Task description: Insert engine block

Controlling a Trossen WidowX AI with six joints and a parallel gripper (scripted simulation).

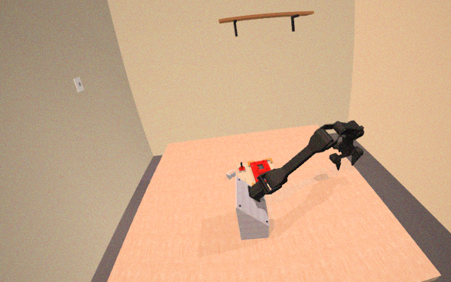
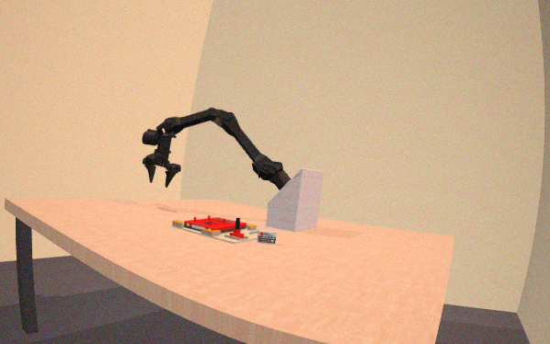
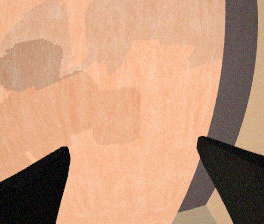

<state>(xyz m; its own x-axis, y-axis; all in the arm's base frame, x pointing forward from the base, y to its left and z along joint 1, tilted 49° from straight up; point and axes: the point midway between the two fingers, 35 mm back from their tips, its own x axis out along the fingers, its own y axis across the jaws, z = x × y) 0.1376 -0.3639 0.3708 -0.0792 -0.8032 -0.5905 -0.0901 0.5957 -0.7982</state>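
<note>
Right now my gripper tip is 62 cm to the right of the grey engine block, 17 cm short of it and 7 cm above it.
</note>
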